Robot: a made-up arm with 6 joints.
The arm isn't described. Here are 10 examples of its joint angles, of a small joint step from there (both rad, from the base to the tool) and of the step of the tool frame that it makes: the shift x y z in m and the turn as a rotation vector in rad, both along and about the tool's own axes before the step.
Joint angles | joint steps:
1: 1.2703 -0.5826 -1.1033 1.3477 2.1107 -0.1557 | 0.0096 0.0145 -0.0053 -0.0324 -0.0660 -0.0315
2: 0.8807 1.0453 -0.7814 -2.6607 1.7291 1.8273 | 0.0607 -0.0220 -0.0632 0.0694 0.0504 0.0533
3: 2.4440 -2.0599 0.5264 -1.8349 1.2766 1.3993 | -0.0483 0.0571 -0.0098 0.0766 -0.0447 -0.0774
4: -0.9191 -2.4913 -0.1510 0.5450 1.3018 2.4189 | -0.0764 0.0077 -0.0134 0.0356 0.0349 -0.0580
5: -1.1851 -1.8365 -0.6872 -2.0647 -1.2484 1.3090 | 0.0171 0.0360 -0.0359 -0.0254 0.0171 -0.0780
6: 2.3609 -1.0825 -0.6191 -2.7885 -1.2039 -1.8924 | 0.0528 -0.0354 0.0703 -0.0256 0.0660 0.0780
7: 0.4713 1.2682 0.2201 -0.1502 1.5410 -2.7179 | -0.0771 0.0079 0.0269 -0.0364 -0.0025 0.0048
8: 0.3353 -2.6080 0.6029 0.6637 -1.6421 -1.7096 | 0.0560 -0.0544 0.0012 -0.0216 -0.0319 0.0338
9: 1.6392 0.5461 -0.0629 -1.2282 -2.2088 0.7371 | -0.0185 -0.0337 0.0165 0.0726 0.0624 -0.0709
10: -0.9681 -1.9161 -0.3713 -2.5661 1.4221 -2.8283 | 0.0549 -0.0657 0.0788 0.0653 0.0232 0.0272
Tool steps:
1: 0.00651 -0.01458 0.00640 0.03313 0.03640 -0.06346
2: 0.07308 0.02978 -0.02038 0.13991 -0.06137 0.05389
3: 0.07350 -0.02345 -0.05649 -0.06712 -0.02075 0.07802
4: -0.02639 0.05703 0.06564 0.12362 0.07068 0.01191
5: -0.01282 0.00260 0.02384 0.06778 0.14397 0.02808
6: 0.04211 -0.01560 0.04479 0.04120 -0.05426 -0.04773
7: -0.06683 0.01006 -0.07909 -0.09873 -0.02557 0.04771
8: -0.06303 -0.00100 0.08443 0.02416 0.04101 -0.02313
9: 0.01661 -0.00593 -0.04250 0.13042 0.05402 -0.00449
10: 0.09006 -0.00892 0.02000 0.07848 0.03927 0.06810
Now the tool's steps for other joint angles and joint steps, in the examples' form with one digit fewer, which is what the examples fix.
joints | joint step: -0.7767 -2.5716 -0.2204 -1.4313 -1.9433 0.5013 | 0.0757 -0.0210 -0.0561 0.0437 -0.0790 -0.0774
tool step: 0.0496 -0.0516 -0.0207 -0.0249 0.1177 0.0019
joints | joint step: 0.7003 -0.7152 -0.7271 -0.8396 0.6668 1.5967 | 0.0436 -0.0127 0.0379 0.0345 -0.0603 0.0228
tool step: 0.0125 0.0129 0.0173 -0.0337 -0.0113 0.0874
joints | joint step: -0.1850 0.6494 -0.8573 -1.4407 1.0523 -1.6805 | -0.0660 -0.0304 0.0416 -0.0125 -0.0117 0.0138
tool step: -0.0055 0.0284 -0.0223 0.0149 0.0828 0.0382
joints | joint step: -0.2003 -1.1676 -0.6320 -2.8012 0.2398 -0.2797 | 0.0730 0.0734 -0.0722 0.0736 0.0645 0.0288
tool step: -0.0086 0.0642 -0.0416 0.0844 -0.1246 0.1669
